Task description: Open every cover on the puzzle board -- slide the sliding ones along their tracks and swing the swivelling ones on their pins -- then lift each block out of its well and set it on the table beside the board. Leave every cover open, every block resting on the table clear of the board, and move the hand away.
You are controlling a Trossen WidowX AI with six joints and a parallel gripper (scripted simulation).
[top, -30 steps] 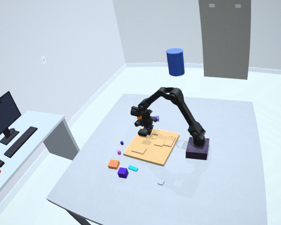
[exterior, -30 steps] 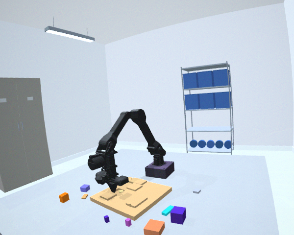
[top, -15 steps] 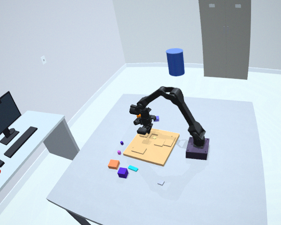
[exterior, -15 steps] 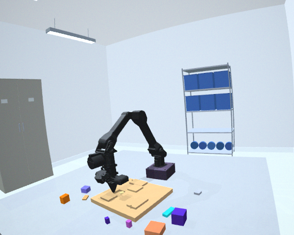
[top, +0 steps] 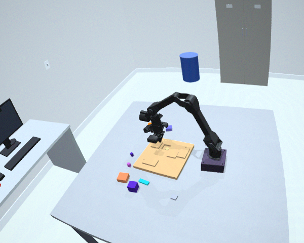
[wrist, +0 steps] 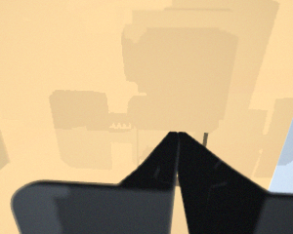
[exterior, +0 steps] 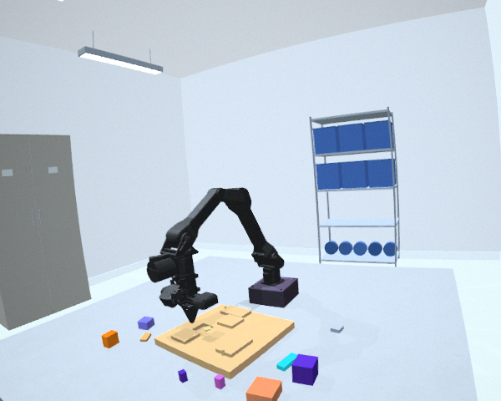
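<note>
Now: the puzzle board 8 cm behind my gripper tip, 6 cm to the left of it and 4 cm below it. Also, from my gripper tip: purple block (15 cm ahead, 13 cm to the left, 4 cm below); then lilac block (4 cm ahead, 20 cm to the right, 4 cm below); then magenta block (11 cm ahead, 22 cm to the left, 4 cm below).
</note>
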